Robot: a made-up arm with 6 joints. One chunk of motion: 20 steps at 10 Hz.
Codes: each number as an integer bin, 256 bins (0 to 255) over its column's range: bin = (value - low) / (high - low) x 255, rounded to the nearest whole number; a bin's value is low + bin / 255 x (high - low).
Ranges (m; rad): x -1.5..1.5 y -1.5..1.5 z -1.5..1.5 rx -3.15..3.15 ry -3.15..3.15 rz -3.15..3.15
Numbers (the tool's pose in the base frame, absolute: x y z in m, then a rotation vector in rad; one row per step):
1: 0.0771 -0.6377 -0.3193 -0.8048 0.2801 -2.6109
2: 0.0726 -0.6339 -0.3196 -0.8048 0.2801 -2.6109
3: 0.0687 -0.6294 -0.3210 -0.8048 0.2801 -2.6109
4: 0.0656 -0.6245 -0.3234 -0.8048 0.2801 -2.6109
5: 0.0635 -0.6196 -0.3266 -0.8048 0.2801 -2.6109
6: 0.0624 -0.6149 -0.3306 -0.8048 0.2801 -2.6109
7: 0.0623 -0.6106 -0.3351 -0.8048 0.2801 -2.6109
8: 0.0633 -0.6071 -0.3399 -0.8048 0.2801 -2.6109
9: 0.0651 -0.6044 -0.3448 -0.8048 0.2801 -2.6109
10: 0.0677 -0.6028 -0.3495 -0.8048 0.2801 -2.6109
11: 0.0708 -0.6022 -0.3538 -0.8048 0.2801 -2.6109
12: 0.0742 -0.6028 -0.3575 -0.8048 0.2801 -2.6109
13: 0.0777 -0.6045 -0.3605 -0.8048 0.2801 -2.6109
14: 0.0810 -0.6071 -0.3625 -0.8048 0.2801 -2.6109
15: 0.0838 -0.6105 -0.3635 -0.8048 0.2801 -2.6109
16: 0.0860 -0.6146 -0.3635 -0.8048 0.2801 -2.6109
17: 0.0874 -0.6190 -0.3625 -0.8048 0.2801 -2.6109
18: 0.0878 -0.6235 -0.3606 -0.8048 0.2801 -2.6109
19: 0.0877 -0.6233 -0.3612 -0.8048 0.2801 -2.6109
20: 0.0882 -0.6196 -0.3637 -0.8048 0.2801 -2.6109
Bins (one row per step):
1: 134 73 100 95 139 22
2: 134 74 100 95 139 22
3: 133 74 100 95 139 22
4: 133 74 100 95 139 22
5: 133 75 100 95 139 22
6: 133 75 99 95 139 22
7: 133 76 99 95 139 22
8: 133 76 99 95 139 22
9: 133 76 98 95 139 22
10: 133 76 98 95 139 22
11: 134 76 97 95 139 22
12: 134 76 97 95 139 22
13: 134 76 97 95 139 22
14: 134 76 97 95 139 22
15: 135 76 97 95 139 22
16: 135 75 97 95 139 22
17: 135 75 97 95 139 22
18: 135 75 97 95 139 22
19: 135 75 97 95 139 22
20: 135 75 97 95 139 22

